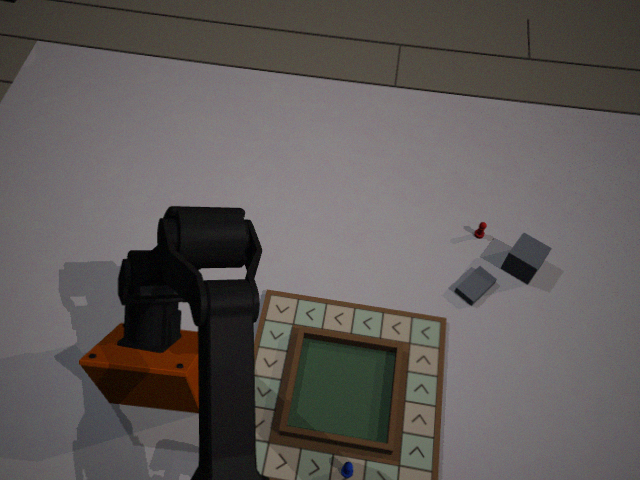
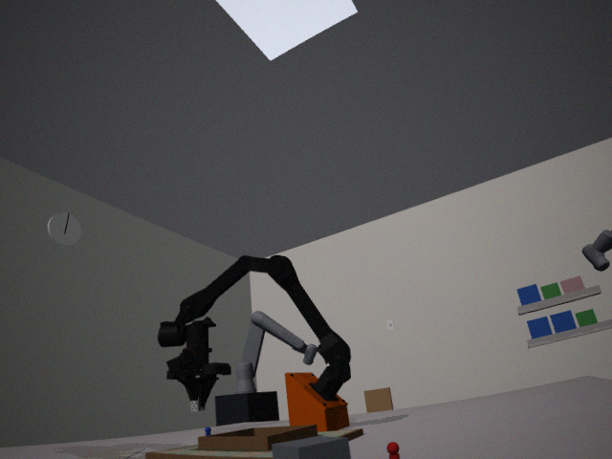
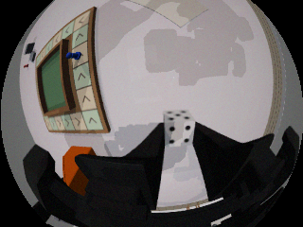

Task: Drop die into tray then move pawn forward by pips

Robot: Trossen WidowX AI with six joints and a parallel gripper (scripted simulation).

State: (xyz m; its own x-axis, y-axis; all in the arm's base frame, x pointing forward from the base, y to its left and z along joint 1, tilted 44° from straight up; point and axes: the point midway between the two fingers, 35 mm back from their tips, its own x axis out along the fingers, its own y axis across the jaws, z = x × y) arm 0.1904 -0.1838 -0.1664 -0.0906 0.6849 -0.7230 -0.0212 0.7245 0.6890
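Now: gripper tip 11 cm short of the blue pawn, 16 cm to the right of it and 6 cm above it. From my gripper tip the other things lie so: green dice tray 8 cm ahead, 27 cm to the left, 8 cm below; beige card 22 cm ahead, 1 cm to the right, 8 cm below; white die right at my gripper tip.
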